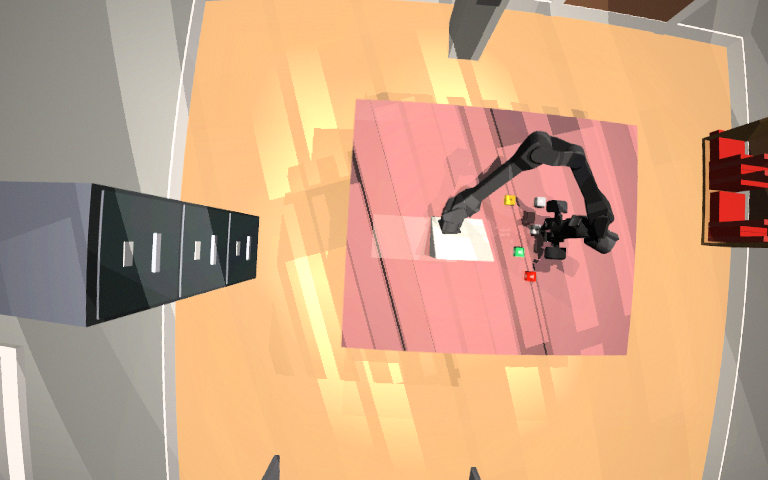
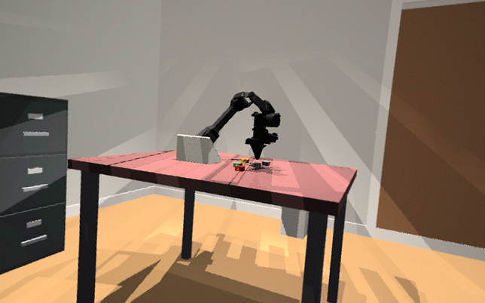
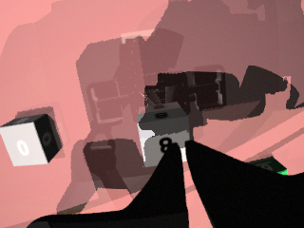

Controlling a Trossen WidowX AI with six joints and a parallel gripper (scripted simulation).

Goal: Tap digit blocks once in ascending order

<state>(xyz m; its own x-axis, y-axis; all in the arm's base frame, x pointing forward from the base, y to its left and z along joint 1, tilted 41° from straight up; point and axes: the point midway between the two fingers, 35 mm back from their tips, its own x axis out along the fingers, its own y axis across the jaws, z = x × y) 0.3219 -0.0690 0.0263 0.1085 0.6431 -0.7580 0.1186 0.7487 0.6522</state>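
The white block is 1 cm to the left of my gripper tip and 3 cm below it. Round my gripper tip: dark grey block 2 cm ahead, 11 cm to the left, 3 cm below; yellow block 9 cm behind, 12 cm to the left, 3 cm below; green block 7 cm behind, 7 cm to the right, 3 cm below.
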